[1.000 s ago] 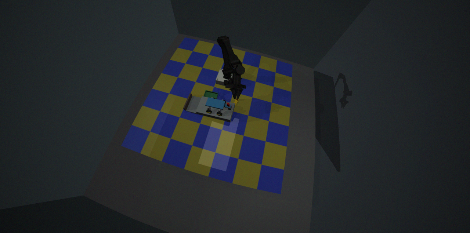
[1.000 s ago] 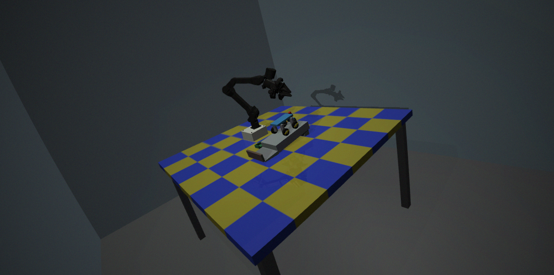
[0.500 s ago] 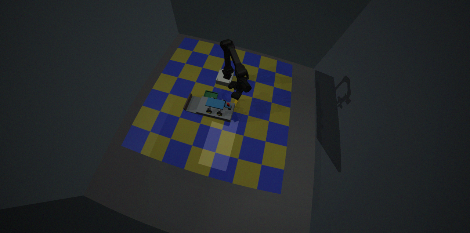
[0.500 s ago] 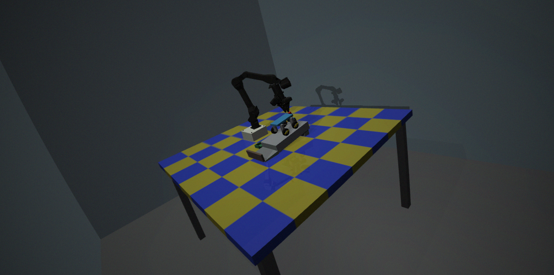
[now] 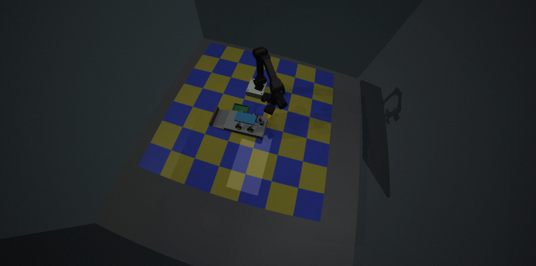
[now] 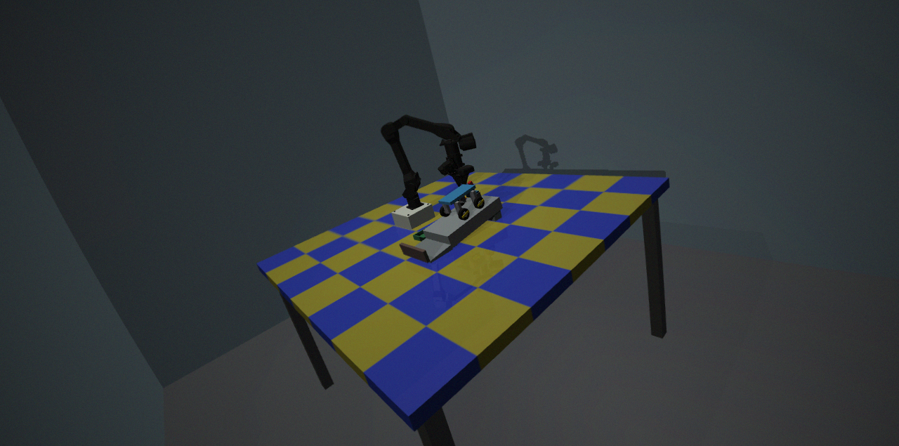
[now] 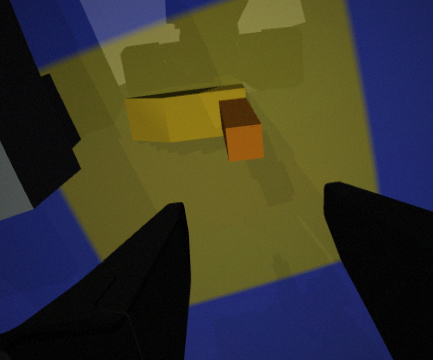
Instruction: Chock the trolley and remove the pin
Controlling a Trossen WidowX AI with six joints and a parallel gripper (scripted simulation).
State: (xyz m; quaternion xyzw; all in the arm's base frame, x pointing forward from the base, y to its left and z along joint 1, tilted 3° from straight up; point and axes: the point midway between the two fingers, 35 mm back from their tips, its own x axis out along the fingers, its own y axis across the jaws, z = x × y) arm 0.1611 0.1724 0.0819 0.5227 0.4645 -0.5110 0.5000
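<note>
Right now the yellow chock is 90 mm below my gripper tip and 20 mm ahead of it. From my gripper tip the other things lie so: grey ramp 170 mm ahead, 130 mm to the right, 70 mm below; blue trolley 170 mm ahead, 130 mm to the right; red-headed stop pin 130 mm ahead, 30 mm to the right, 20 mm above.
</note>
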